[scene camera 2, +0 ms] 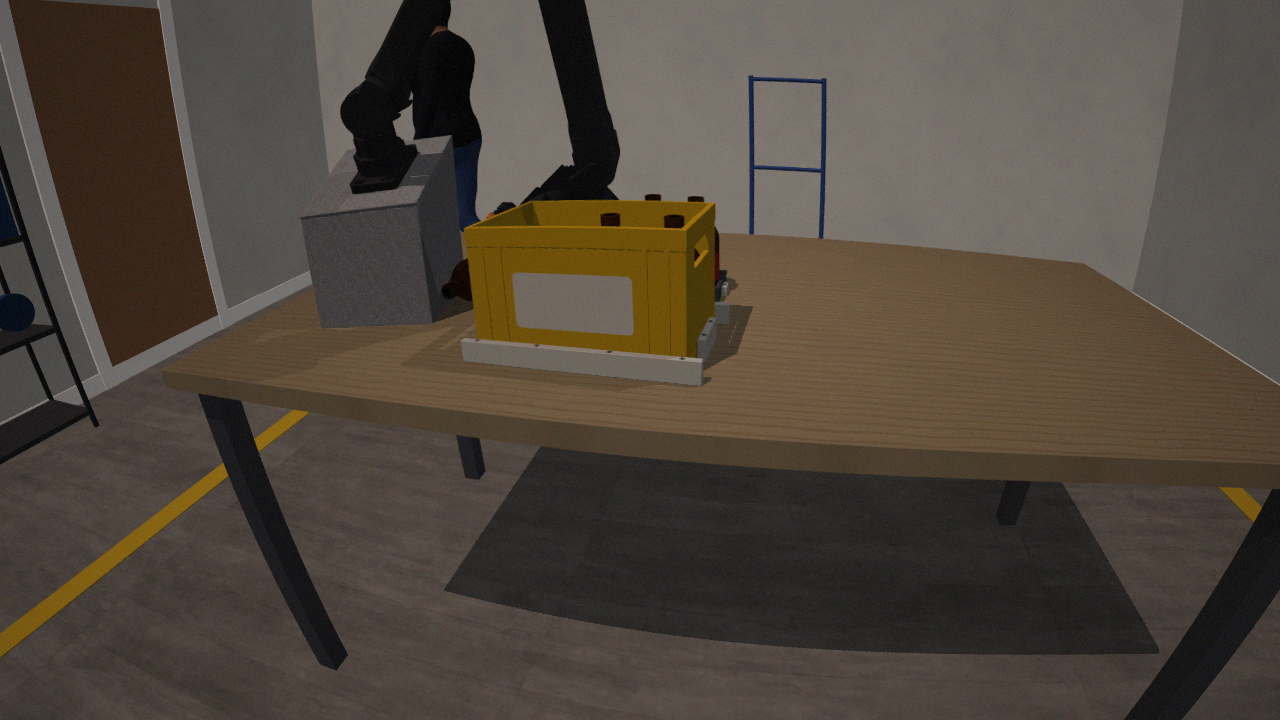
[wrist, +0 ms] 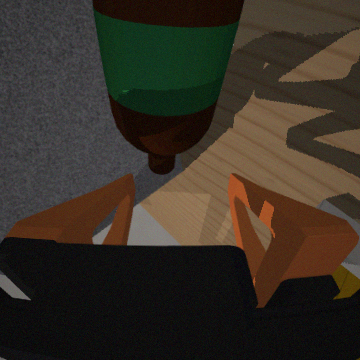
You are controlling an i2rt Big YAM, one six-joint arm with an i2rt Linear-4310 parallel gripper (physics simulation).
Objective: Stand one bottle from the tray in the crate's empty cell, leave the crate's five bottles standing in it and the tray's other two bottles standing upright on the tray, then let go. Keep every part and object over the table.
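Places are measured from the arm's base along level axes (x back, y left, z down), in millimetres.
Pixels of known places: gripper, fingertip midpoint: point(wrist: 181, 181); arm's base, link origin: point(scene camera 2: 385, 172).
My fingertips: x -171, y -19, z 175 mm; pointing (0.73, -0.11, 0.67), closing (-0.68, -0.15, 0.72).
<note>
Ahead of a thing's pixels: the offset from my fingertips to its middle. "*": to the spot under its first point. Level surfaces: height alone.
A brown bottle with a green label @(dx +37, dy +41, dz +27 mm) point(wrist: 165, 60) lies on its side; in the scene view the neck end of a lying brown bottle point(scene camera 2: 459, 281) shows between the grey block and the crate. My gripper point(wrist: 181, 181) is open and empty, its orange fingertips just short of the bottle's neck, which is nearer the left finger. In the scene view the crate mostly hides the gripper. The yellow crate @(dx -197, dy -162, dz -24 mm) point(scene camera 2: 581, 237) stands upright; dark bottle tops @(* dx -214, dy -130, dz -96 mm) point(scene camera 2: 610, 218) @(* dx -297, dy -154, dz -96 mm) point(scene camera 2: 674, 220) show inside it. Two more tops show at its back rim; whether they are in the crate is unclear. The tray is not clearly visible.
The grey block point(scene camera 2: 366, 264) point(wrist: 45, 100) under the arm's base stands close beside the lying bottle. White rails @(dx -172, dy -258, dz +49 mm) point(scene camera 2: 581, 359) edge the crate's foot on the wooden table @(dz +64 mm) point(scene camera 2: 939, 358). Part of a red-labelled object @(* dx -368, dy +19, dz +2 mm) point(scene camera 2: 717, 259) shows behind the crate's right side. A person stands behind the table.
</note>
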